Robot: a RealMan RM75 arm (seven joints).
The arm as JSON. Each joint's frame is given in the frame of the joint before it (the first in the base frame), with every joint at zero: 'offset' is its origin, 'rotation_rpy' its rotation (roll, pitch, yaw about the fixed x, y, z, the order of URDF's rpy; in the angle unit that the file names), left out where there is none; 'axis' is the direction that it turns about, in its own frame. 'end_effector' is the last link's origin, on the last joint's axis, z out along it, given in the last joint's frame.
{
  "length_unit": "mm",
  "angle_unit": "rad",
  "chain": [
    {
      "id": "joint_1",
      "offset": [
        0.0,
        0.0,
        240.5
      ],
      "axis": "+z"
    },
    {
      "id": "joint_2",
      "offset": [
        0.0,
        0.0,
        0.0
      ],
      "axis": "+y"
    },
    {
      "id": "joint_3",
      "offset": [
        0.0,
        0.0,
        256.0
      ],
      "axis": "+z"
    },
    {
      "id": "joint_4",
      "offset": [
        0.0,
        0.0,
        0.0
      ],
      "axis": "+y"
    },
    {
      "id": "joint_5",
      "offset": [
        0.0,
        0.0,
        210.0
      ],
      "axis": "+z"
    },
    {
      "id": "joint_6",
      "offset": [
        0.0,
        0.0,
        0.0
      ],
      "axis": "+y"
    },
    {
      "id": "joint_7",
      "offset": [
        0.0,
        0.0,
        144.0
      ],
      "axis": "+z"
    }
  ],
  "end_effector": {
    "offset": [
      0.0,
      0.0,
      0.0
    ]
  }
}
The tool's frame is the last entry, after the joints.
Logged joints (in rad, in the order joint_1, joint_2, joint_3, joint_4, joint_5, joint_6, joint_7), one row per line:
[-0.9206, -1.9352, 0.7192, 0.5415, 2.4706, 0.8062, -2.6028]
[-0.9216, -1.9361, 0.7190, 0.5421, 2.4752, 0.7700, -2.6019]
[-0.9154, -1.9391, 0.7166, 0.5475, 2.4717, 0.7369, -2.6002]
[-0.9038, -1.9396, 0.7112, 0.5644, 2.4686, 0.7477, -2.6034]
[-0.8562, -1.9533, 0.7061, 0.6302, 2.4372, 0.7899, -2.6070]
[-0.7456, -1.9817, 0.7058, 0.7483, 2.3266, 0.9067, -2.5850]
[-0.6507, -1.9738, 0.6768, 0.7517, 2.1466, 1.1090, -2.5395]
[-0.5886, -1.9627, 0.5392, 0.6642, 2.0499, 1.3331, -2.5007]
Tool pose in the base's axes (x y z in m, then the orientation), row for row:
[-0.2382, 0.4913, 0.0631, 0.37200, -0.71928, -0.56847, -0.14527]
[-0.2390, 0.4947, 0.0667, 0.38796, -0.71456, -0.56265, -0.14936]
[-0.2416, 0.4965, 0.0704, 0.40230, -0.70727, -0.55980, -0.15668]
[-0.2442, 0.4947, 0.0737, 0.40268, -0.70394, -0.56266, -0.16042]
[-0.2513, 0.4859, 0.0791, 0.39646, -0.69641, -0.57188, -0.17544]
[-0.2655, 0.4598, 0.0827, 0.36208, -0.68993, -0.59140, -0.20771]
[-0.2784, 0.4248, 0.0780, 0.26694, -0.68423, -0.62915, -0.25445]
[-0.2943, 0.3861, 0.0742, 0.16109, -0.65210, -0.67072, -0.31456]
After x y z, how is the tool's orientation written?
As a quaternion, w x y z.
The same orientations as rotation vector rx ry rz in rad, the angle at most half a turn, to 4 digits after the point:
[-1.8437, -1.4571, -0.3724]
[-1.8179, -1.4314, -0.3800]
[-1.7873, -1.4146, -0.3959]
[-1.7786, -1.4216, -0.4053]
[-1.7647, -1.4491, -0.4446]
[-1.7768, -1.5231, -0.5349]
[-1.8468, -1.6981, -0.6868]
[-1.8619, -1.9151, -0.8982]

